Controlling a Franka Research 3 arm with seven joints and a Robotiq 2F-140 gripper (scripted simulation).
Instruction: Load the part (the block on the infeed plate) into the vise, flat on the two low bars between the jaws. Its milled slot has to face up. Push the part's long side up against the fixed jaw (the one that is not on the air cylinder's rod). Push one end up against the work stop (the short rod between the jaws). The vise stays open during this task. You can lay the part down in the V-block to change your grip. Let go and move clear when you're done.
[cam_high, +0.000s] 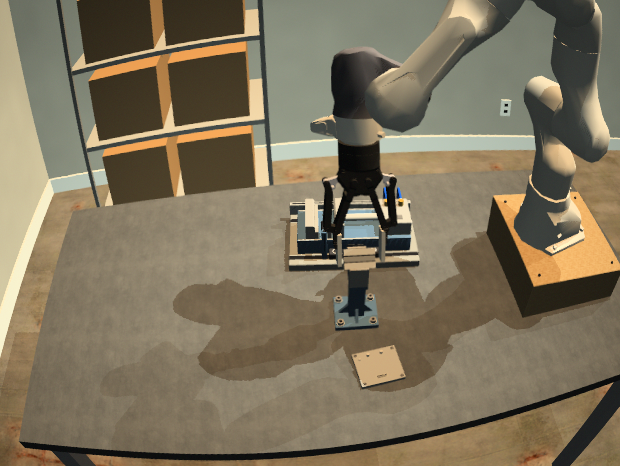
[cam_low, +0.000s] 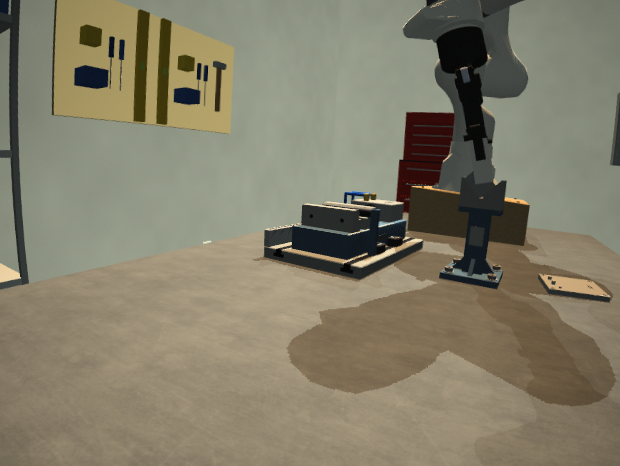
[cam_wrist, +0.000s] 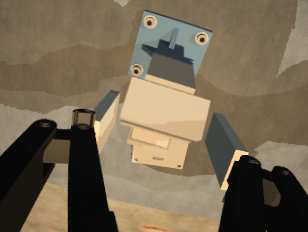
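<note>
The part lies 1 cm to the left of my hand and 2 cm below it. From my hand the other things lie so: infeed plate 16 cm to the left, 18 cm below; work stop rod 3 cm ahead, 18 cm to the right, 9 cm below; cylinder rod 6 cm behind, 21 cm to the right, 10 cm below.
</note>
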